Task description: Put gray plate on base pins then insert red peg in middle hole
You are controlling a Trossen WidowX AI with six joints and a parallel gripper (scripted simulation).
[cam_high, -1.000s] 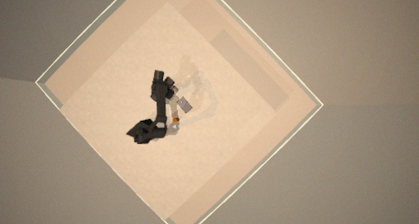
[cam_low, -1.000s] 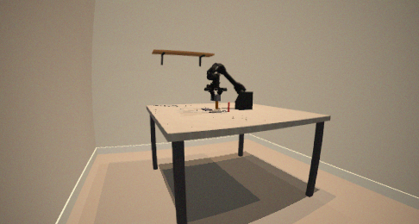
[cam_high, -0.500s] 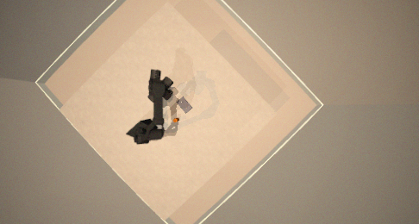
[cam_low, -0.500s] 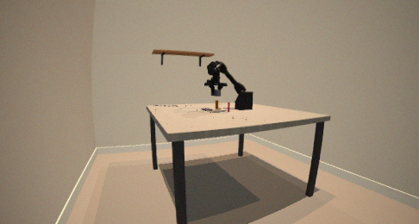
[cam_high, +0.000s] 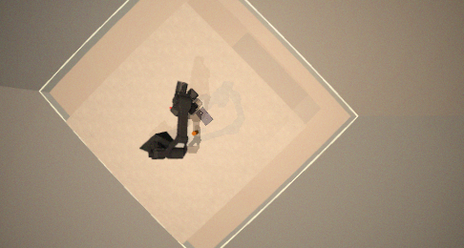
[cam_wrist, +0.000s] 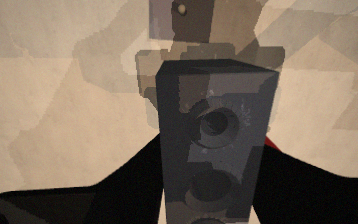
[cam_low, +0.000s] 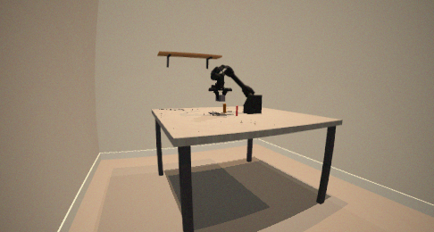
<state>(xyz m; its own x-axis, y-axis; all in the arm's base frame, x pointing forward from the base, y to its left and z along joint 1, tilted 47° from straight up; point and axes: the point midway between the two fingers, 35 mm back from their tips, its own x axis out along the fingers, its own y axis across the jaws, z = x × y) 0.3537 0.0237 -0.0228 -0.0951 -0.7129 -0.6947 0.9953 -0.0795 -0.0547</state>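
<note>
The base lies 120 mm to the right of my gripper tip and 120 mm below it. From my gripper tip the other things lie so: gray plate: 30 mm above; red peg: 110 mm behind, 80 mm to the left, 80 mm below; small orange part: 120 mm behind, 160 mm to the right, 80 mm below.
</note>
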